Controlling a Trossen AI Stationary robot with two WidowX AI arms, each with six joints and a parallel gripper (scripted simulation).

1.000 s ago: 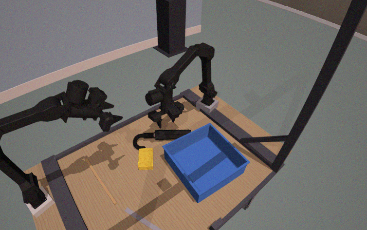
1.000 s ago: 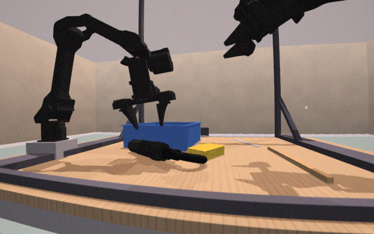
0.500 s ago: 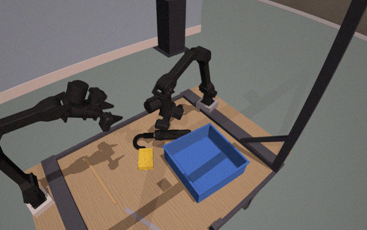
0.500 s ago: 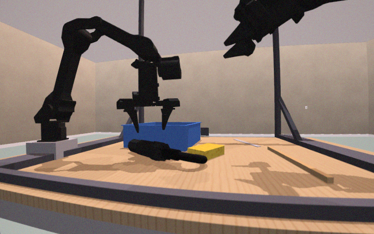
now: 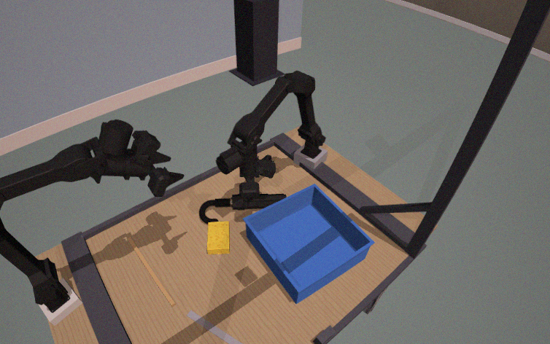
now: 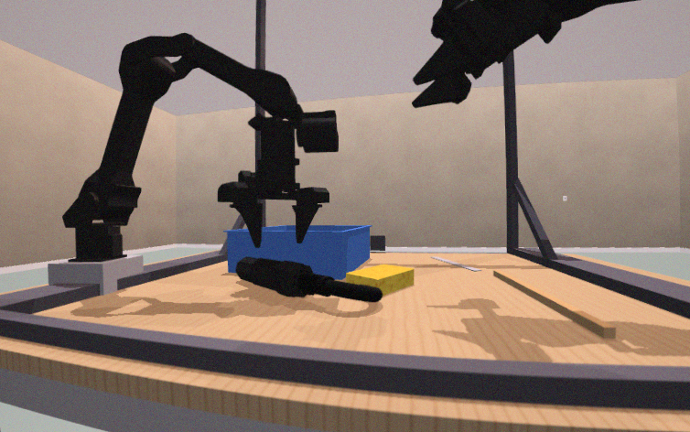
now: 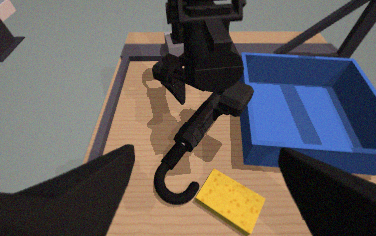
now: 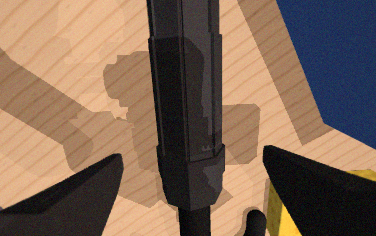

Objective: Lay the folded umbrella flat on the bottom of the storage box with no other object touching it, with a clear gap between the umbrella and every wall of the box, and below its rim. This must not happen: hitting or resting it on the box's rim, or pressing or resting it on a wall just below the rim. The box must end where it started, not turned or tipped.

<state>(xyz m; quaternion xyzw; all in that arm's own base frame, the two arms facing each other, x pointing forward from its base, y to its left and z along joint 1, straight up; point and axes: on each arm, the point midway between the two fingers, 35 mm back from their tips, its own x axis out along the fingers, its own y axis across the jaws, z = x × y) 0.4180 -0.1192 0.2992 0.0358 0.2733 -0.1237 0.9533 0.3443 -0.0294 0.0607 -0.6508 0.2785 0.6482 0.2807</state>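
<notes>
Now: the black folded umbrella 10 mm behind my right hand, 30 mm to the left of it and 90 mm below it. The rest, counted from my right hand: blue storage box: 260 mm behind, 30 mm to the right, 70 mm below; thin wooden stick: 20 mm behind, 410 mm to the left, 110 mm below; grey strip: 310 mm behind, 340 mm to the left, 110 mm below.
</notes>
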